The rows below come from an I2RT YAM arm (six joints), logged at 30 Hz.
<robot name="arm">
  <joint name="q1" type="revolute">
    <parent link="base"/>
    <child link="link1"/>
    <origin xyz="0 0 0.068" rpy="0 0 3.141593"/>
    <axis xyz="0 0 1"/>
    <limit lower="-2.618" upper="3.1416"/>
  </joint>
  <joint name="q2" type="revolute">
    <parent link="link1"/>
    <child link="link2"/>
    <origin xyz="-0.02 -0.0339 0.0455" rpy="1.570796 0 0"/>
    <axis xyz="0 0 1"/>
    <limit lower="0" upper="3.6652"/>
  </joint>
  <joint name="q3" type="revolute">
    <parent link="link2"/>
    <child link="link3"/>
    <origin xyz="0.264 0 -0.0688" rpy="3.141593 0 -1.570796"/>
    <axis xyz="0 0 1"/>
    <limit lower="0" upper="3.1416"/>
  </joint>
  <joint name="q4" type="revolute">
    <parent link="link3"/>
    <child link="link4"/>
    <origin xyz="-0.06 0.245 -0.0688" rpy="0 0 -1.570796"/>
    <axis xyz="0 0 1"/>
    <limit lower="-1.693" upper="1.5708"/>
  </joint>
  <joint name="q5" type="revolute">
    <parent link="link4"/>
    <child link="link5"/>
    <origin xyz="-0.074 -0.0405 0.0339" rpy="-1.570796 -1.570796 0"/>
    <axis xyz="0 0 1"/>
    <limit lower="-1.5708" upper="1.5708"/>
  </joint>
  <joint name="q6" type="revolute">
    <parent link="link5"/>
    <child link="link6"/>
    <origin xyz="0 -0.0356 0.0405" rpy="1.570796 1.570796 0"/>
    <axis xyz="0 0 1"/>
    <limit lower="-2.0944" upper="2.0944"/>
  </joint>
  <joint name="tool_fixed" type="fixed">
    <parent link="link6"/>
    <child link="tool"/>
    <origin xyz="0 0 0" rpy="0 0 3.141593"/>
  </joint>
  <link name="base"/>
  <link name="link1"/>
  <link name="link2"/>
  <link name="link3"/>
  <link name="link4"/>
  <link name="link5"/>
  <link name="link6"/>
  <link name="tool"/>
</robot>
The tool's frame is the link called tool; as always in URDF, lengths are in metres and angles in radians.
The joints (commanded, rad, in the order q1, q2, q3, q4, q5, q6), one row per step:
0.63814 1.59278 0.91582 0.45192 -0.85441 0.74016
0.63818 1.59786 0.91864 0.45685 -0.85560 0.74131
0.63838 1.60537 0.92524 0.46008 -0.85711 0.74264
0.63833 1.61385 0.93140 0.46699 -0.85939 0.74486
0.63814 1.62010 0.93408 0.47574 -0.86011 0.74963
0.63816 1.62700 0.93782 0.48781 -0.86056 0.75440
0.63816 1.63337 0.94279 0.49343 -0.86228 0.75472
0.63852 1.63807 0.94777 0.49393 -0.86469 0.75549
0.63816 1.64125 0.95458 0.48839 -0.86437 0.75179
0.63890 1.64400 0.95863 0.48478 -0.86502 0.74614
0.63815 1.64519 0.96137 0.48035 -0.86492 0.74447
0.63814 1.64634 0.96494 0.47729 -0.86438 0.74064
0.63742 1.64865 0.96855 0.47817 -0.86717 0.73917
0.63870 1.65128 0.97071 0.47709 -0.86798 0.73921
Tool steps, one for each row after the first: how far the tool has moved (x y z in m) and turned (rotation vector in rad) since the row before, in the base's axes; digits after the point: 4 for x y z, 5 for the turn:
0.0009 0.0007 -0.0003 0.00188 -0.00085 0.00103
0.0015 0.0012 0.0000 0.00173 -0.00035 0.00148
0.0016 0.0012 -0.0002 0.00327 -0.00120 0.00186
0.0011 0.0008 -0.0004 0.00350 0.00065 -0.00014
0.0013 0.0010 0.0000 0.00567 -0.00238 -0.00018
0.0012 0.0010 0.0000 0.00281 -0.00287 0.00164
0.0009 0.0009 0.0001 0.00089 0.00042 0.00263
0.0011 0.0006 0.0006 -0.00140 -0.00217 -0.00020
0.0005 0.0007 0.0000 -0.00160 -0.00366 0.00210
0.0005 0.0000 0.0001 -0.00183 0.00065 -0.00063
0.0005 0.0003 0.0005 -0.00069 -0.00334 -0.00004
0.0007 0.0003 0.0005 0.00167 -0.00287 0.00220
0.0002 0.0007 -0.0003 -0.00079 0.00138 0.00207

